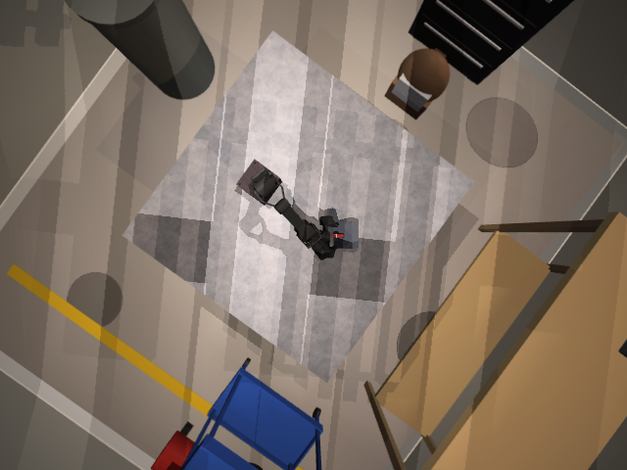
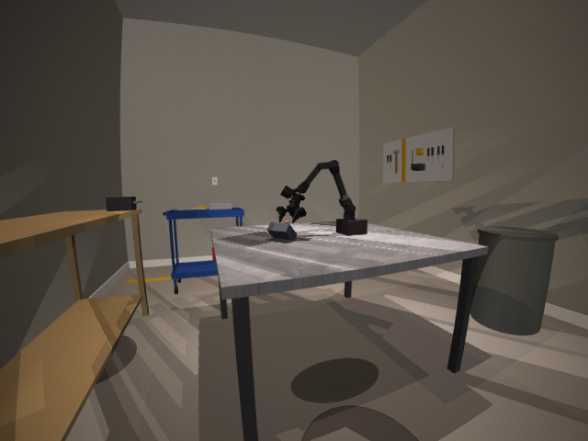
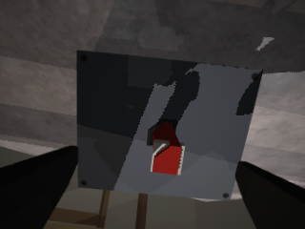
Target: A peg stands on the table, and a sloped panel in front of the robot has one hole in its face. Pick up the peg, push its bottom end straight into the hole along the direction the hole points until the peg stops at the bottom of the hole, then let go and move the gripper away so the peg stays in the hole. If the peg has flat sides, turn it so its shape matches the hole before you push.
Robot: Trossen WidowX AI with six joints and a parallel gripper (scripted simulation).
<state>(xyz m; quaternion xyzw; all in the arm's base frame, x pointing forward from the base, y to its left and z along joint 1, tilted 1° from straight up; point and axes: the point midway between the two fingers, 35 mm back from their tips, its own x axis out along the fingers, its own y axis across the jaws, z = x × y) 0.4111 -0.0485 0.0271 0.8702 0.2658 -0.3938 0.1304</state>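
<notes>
The red peg is 1 cm below my gripper tip. The rest, counted from my gripper tip: grey sloped panel: 5 cm below, 4 cm ahead, 3 cm to the left.
</notes>
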